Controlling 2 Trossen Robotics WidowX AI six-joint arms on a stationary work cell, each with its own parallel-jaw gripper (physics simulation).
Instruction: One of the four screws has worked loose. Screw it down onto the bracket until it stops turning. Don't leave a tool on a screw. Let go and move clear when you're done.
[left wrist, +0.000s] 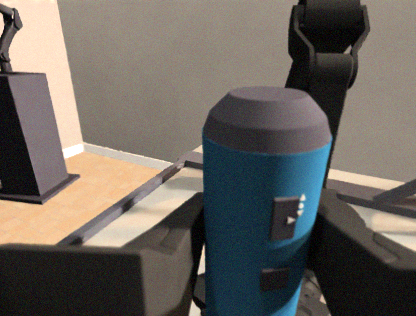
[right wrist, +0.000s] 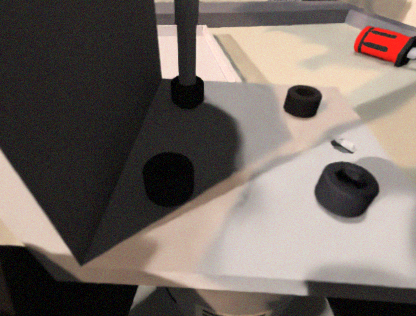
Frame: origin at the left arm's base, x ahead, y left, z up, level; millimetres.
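Seen in the pictures: left gripper, fingertip midpoint: (left wrist: 251, 203); right gripper, fingertip midpoint: (right wrist: 228, 198).
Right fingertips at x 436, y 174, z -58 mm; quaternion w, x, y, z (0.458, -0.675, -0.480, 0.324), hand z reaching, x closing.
Pixels of each thing's top centre, then the offset from my right fingertips to it. "spot": a spot on its surface instead.
- blue power driver, top centre: (left wrist: 279, 89) dx -13, dy -14, dz +290 mm
- driver's dark bit, top centre: (right wrist: 186, 23) dx -7, dy -16, dz +68 mm
- far left screw, top centre: (right wrist: 187, 80) dx -7, dy -16, dz +53 mm
- bracket, surface spot: (right wrist: 280, 240) spot: dx +44, dy -12, dz +46 mm
- red-handled tool, top centre: (right wrist: 409, 35) dx -149, dy +266, dz +9 mm
- pale tray, surface spot: (right wrist: 218, 55) spot: dx -188, dy +62, dz -8 mm
A blue power driver (left wrist: 260, 200) with a grey cap stands upright in my left gripper (left wrist: 251, 203), which is shut on it. In the right wrist view, the driver's dark bit (right wrist: 187, 45) comes down onto the far left screw (right wrist: 187, 93) and meets its head. The other black screws are the near left (right wrist: 168, 179), far right (right wrist: 302, 101) and near right (right wrist: 346, 190), all on the bracket (right wrist: 280, 240). My right gripper (right wrist: 220, 296) shows at the bottom edge, shut on the bracket, its fingertips mostly hidden beneath it. The seating depth of the screws is hard to judge.
The bracket's dark upright wall (right wrist: 75, 100) blocks the left. A red-handled tool (right wrist: 382, 45) lies at the far right. A pale tray (right wrist: 218, 55) sits behind the bracket. A black arm (left wrist: 330, 75) rises behind the driver. A dark rail (left wrist: 125, 205) edges the table.
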